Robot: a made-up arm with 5 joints. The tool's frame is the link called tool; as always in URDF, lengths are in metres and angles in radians. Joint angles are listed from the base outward.
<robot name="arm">
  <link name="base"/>
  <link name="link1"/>
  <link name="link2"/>
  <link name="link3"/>
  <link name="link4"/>
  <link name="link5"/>
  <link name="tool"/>
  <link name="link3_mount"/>
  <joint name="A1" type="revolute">
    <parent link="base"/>
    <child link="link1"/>
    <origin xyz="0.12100 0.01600 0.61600" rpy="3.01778 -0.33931 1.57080"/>
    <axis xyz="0 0 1"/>
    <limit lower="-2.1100" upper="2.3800"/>
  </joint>
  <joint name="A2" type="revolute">
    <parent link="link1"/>
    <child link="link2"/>
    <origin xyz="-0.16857 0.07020 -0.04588" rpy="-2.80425 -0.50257 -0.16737"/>
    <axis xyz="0 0 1"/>
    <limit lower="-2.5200" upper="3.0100"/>
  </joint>
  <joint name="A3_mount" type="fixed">
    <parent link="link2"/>
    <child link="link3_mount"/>
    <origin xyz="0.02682 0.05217 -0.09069"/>
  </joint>
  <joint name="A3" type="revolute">
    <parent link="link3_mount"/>
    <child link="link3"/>
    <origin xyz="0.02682 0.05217 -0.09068" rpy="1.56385 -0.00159 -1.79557"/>
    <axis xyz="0 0 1"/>
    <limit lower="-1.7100" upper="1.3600"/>
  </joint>
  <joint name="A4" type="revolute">
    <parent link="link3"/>
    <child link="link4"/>
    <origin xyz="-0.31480 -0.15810 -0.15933" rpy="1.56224 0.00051 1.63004"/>
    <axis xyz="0 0 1"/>
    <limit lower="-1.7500" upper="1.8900"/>
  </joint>
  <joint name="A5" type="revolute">
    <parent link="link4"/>
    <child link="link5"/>
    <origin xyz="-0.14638 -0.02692 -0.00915" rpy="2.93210 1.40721 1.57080"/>
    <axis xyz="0 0 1"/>
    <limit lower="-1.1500" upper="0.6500"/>
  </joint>
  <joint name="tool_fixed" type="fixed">
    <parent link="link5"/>
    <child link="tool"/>
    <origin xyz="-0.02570 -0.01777 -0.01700" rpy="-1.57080 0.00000 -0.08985"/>
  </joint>
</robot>
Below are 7 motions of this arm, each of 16 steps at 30 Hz.
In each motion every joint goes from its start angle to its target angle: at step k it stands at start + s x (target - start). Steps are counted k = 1, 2, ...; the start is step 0. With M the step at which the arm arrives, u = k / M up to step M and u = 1 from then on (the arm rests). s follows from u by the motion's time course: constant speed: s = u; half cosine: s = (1 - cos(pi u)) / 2; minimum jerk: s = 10 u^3 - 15 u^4 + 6 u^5.
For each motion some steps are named. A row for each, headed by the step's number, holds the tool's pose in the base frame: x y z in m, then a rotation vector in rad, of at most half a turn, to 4 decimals.
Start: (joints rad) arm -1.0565 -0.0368 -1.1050 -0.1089 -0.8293
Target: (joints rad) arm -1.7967 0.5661 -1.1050 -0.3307 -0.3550
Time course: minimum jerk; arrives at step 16
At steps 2, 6, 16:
2: -0.1316 -0.2811 0.4487 0.1540 -0.2999 -2.3513
6: -0.0125 -0.3934 0.4790 0.0703 -0.5012 -1.9899
16: 0.4247 -0.4244 0.6702 0.0950 -1.1557 -0.9771

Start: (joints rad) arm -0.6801 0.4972 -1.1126 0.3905 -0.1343
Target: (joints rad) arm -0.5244 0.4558 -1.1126 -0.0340 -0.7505
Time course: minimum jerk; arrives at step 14
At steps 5, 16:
5: -0.2238 -0.3654 0.5452 -0.8973 -0.2002 -2.4414
16: -0.2344 -0.3416 0.5638 -0.3321 -0.2258 -2.4386

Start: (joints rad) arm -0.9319 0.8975 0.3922 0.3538 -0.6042
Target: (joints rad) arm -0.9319 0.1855 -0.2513 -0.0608 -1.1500
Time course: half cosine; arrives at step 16
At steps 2, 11, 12, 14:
2: 0.2421 -0.4368 0.1239 0.4699 0.8570 -1.2465
11: 0.0705 -0.4135 0.1758 1.0723 0.4861 -1.6796
12: 0.0491 -0.4025 0.1829 1.1212 0.4393 -1.7132
14: 0.0185 -0.3834 0.1938 1.1857 0.3709 -1.7586

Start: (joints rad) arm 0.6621 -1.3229 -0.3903 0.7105 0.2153
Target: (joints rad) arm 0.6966 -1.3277 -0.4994 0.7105 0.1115
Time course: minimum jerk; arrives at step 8
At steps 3, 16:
3: 0.4136 0.1410 0.1180 -0.3536 -0.4974 1.0491
16: 0.4285 0.1381 0.1427 -0.3614 -0.4746 0.9551

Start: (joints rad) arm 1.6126 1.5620 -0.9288 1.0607 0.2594
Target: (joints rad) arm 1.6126 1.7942 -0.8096 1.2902 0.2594
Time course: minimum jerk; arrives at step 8
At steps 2, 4, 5, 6, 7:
2: -0.4423 0.2610 0.9393 1.4300 -2.0746 1.1701
4: -0.4744 0.2309 0.9246 1.4017 -2.1729 1.1517
5: -0.4912 0.2125 0.9153 1.3879 -2.2302 1.1352
6: -0.5034 0.1979 0.9078 1.3785 -2.2745 1.1196
7: -0.5094 0.1902 0.9038 1.3742 -2.2972 1.1106

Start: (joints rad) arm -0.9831 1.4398 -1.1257 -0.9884 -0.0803
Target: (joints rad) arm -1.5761 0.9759 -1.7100 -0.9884 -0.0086
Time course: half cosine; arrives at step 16
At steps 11, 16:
11: 0.3781 -0.2838 0.9071 -0.2167 -2.0570 -0.0308
16: 0.3341 -0.2376 0.9137 -0.2635 -2.2000 -0.0166

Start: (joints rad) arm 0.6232 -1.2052 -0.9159 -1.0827 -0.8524
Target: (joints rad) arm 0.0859 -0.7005 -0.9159 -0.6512 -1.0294
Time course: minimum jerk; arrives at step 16
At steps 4, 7, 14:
4: 0.2226 0.2821 0.4399 0.7928 0.5078 1.9519
7: 0.1377 0.3139 0.4490 0.5741 0.5592 2.1801
14: -0.0609 0.2871 0.4500 0.0656 0.5631 2.6258

